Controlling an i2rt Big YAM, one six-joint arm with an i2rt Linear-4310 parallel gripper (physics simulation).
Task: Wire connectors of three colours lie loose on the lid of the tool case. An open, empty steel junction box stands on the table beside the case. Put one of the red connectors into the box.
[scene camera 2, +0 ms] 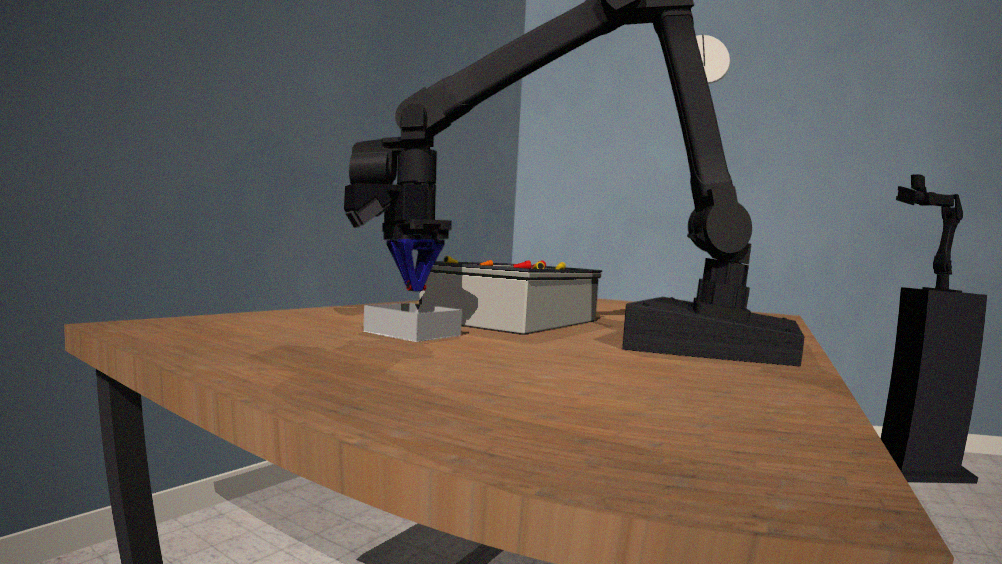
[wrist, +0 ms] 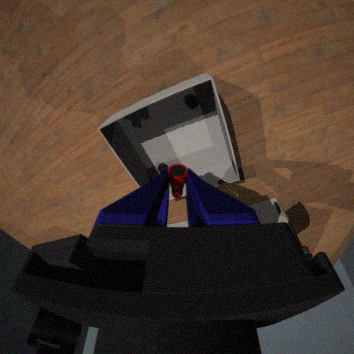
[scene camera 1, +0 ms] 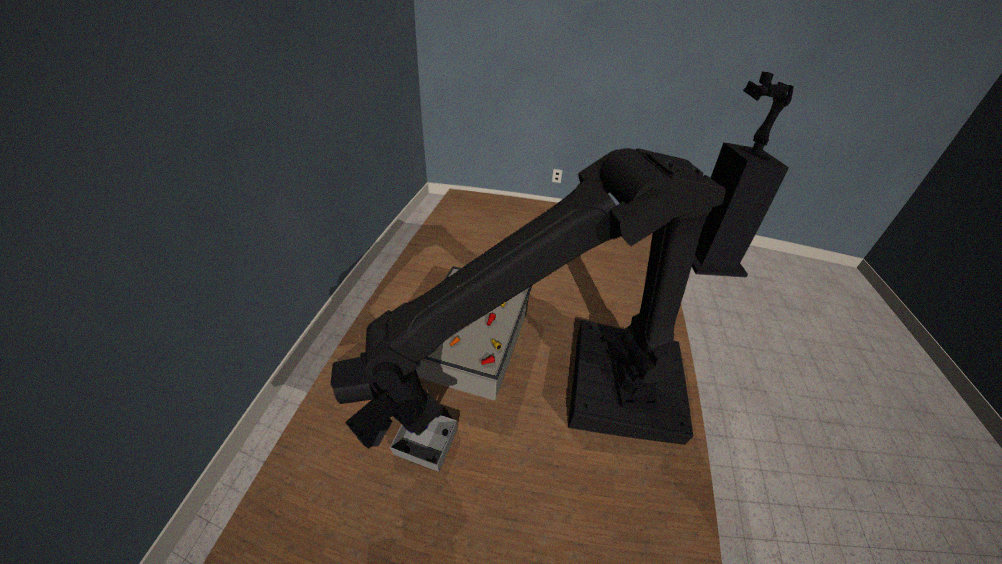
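Where they show: gripper, fingertip midpoint: [scene camera 2: 414,290] [wrist: 177,174] [scene camera 1: 421,426]; arm's base, origin of the base link: [scene camera 2: 719,314] [scene camera 1: 633,384].
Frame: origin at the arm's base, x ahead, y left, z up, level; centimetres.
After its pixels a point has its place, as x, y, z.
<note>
My gripper [scene camera 2: 416,287] {44.2, 12.1, 0.9} [wrist: 177,174] {44.2, 12.1, 0.9} is shut on a red connector [wrist: 177,183] {44.5, 12.3, 2.4}, held between the blue fingertips. The fingertips are low over the steel junction box [scene camera 1: 415,458] {45.0, 17.6, -2.1} [scene camera 2: 389,322] {45.3, 17.5, -3.3} [wrist: 195,137] {45.9, 11.3, -5.2}, near its case-side wall; their exact height against the rim is hard to tell. In scene camera 1 the wrist hides the fingers. The tool case [scene camera 2: 494,304] {35.7, 0.5, -1.1} stands beside the box. On its lid lie two red connectors [scene camera 1: 490,319] {32.3, -12.9, 5.5} [scene camera 1: 488,360] {32.1, -1.5, 5.6}, an orange connector [scene camera 1: 455,341] {39.5, -6.2, 5.3} [scene camera 2: 487,263] {39.5, -6.2, 5.1} and yellow connectors [scene camera 1: 495,344] [scene camera 2: 560,265]. The arm hides part of the lid in scene camera 1.
The arm's base [scene camera 1: 631,406] {1.9, 6.0, 0.8} [scene camera 2: 711,336] {1.8, 10.2, -2.3} stands on the wooden table [scene camera 1: 532,504] {22.3, 24.2, -5.3} [scene camera 2: 560,420] {15.7, 46.2, -5.3}, to the right of the case and box. The forearm passes over the case. Another small arm stands on a dark pedestal [scene camera 1: 743,203] [scene camera 2: 932,378] beyond the table.
</note>
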